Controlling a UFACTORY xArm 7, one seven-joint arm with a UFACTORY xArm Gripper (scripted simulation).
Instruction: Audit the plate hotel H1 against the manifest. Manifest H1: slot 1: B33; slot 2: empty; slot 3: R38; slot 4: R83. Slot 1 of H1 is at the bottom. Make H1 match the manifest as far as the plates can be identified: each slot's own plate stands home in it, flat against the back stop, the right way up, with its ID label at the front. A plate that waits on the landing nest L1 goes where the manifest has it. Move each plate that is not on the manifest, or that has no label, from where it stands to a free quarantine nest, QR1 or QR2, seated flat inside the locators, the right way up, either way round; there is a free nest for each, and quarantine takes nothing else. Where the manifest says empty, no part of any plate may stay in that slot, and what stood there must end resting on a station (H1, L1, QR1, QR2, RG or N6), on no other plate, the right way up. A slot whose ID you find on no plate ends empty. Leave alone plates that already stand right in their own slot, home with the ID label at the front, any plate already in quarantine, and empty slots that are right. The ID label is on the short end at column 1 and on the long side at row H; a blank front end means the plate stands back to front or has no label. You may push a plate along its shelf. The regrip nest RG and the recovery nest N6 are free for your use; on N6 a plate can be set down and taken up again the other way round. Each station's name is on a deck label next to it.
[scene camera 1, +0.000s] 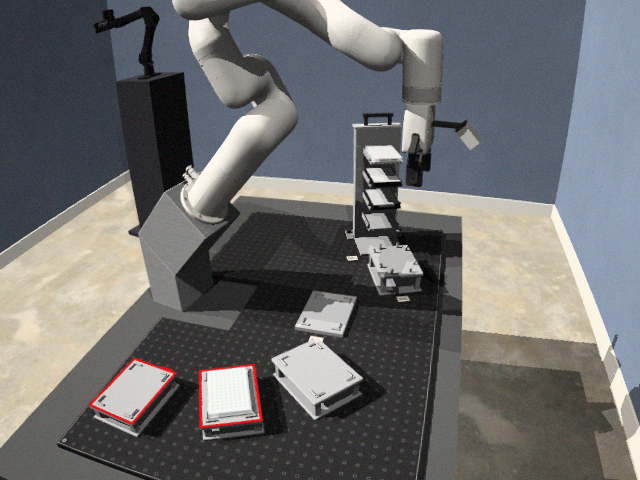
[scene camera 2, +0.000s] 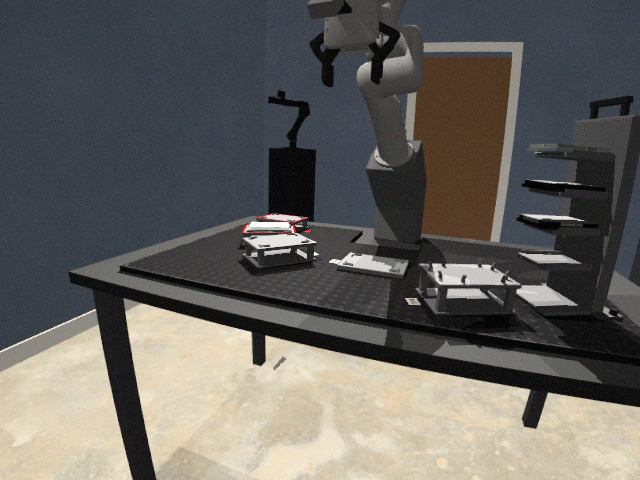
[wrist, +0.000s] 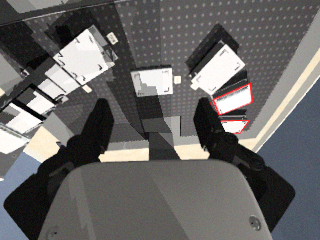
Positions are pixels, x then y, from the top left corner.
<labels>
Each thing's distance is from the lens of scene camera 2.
my gripper (scene camera 2: 350, 84): 65 cm
dark plate (scene camera 2: 541, 221): 72 cm
</labels>
